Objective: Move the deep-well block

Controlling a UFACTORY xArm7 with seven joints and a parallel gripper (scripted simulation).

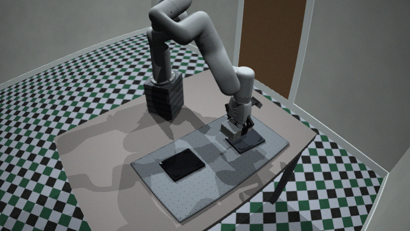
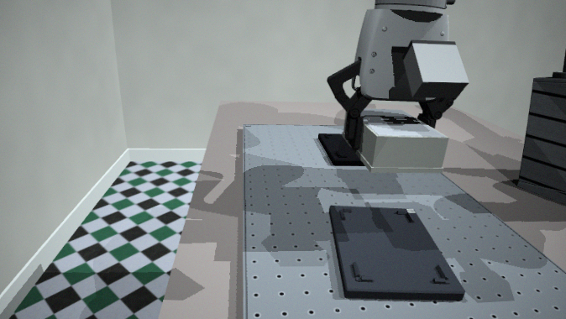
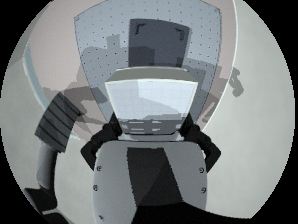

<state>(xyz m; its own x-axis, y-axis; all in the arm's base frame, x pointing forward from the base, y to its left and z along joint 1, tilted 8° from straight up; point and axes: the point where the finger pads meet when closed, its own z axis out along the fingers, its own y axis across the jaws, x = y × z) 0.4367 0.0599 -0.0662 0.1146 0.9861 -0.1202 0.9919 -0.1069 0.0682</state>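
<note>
The plate nest N2 is 26 cm to the right of my hand, 11 cm below it and 7 cm behind it. Also, from my hand: white A1 mark: 11 cm below, 5 cm behind, 1 cm to the left; plate nest N1: 11 cm below, 7 cm to the left, 2 cm ahead; 96-well deep-well block: right at my hand.
</note>
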